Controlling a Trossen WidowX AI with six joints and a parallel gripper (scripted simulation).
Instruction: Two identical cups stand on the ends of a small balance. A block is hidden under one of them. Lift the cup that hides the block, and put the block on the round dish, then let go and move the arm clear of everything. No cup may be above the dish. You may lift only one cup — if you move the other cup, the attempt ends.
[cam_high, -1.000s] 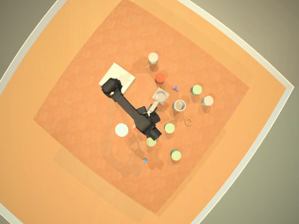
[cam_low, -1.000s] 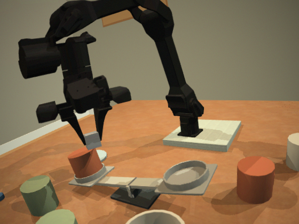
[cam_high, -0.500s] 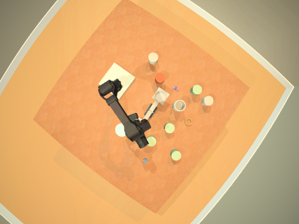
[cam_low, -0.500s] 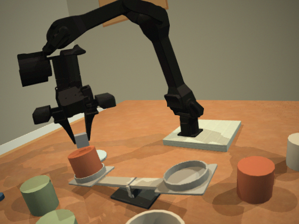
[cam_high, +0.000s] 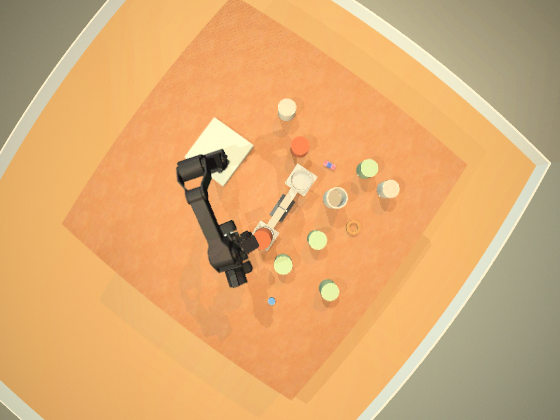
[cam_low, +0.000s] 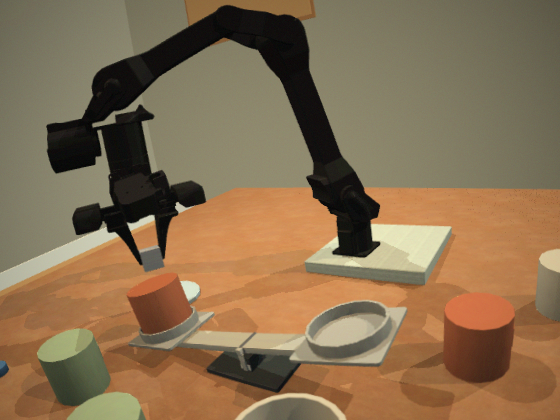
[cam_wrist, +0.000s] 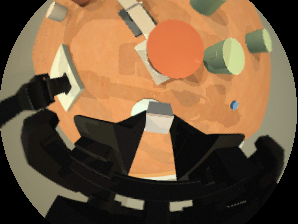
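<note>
Right now the round white dish is 4 cm behind my gripper tip, 4 cm to the right of it and 9 cm below it. Also, from my gripper tip: balance (4 cm ahead, 21 cm to the left, 5 cm below); then blue disc (24 cm ahead, 11 cm to the right, 8 cm below); then grey block (right at my gripper tip).
</note>
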